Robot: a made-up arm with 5 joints.
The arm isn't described. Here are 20 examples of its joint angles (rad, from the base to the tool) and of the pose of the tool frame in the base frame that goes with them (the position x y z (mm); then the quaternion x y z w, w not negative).
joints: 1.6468 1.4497 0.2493 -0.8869 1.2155
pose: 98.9 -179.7 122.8 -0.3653 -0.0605 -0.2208 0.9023
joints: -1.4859 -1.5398 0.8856 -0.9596 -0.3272
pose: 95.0 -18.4 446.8 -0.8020 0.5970 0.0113 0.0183
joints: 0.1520 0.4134 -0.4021 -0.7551 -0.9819
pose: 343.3 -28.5 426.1 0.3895 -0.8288 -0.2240 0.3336
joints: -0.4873 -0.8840 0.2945 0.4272 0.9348
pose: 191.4 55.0 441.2 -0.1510 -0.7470 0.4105 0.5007
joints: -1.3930 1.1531 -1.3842 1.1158 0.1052
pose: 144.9 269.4 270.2 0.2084 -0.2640 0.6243 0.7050
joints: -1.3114 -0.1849 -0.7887 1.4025 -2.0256
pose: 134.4 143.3 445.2 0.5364 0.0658 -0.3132 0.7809
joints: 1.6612 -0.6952 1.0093 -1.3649 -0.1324
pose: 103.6 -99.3 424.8 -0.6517 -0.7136 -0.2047 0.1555
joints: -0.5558 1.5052 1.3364 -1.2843 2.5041
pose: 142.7 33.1 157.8 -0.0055 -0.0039 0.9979 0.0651
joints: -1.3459 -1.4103 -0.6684 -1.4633 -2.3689
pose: 52.5 -191.7 378.2 -0.5259 -0.1690 -0.4256 0.7168
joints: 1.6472 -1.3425 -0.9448 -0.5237 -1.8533
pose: 128.8 211.1 426.3 0.1034 -0.8072 0.5691 0.1176
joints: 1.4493 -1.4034 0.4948 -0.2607 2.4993
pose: 112.7 0.1 471.7 -0.9103 0.3627 0.0957 0.1749
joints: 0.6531 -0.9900 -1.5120 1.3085 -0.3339
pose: 26.9 69.5 488.0 -0.1325 -0.9733 -0.0928 0.1629
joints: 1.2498 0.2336 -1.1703 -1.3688 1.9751
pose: 136.9 -71.9 516.2 0.9331 -0.0162 0.1192 0.3388
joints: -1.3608 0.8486 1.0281 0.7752 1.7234
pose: 104.2 36.4 211.5 0.0804 0.5083 0.8562 0.0455
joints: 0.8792 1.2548 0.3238 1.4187 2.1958
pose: 153.8 -46.9 187.8 0.6532 0.0377 0.4480 0.6093
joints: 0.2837 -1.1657 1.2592 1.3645 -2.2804
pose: 138.1 -1.4 273.7 0.0481 -0.0294 -0.9637 0.2609
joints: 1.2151 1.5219 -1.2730 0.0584 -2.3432
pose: 215.5 -275.4 218.8 -0.3278 0.4912 0.7852 0.1861
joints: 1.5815 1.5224 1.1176 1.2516 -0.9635
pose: 112.6 -2.4 263.0 0.2575 0.8801 -0.3841 0.1079
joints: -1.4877 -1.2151 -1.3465 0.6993 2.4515
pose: 82.3 -171.0 465.9 -0.4371 -0.8876 -0.1352 0.0531
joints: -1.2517 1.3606 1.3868 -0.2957 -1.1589
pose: 96.0 -0.4 193.0 -0.4018 0.1426 0.0200 0.9043
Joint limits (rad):
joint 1: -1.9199..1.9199
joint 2: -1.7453..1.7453
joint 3: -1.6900..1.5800
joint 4: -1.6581..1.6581
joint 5: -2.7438..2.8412
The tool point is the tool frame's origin. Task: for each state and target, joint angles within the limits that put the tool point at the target. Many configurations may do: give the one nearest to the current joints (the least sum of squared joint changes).
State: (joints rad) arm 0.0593 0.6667 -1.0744 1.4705 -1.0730
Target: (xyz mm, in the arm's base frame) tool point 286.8 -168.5 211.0
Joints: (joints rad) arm 0.7786 1.2287 -1.0647 1.1511 -1.0730
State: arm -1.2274 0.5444 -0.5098 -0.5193 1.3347
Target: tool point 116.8 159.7 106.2
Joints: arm -1.4446 1.4347 0.1222 -0.2288 1.3347
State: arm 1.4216 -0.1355 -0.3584 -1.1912 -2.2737
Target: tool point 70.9 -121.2 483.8
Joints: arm 1.9056 -0.1088 -0.0008 -1.5257 -2.2737
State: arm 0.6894 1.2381 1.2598 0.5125 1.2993
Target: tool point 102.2 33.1 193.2
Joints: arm 1.2550 1.7453 1.1028 0.1214 1.2993
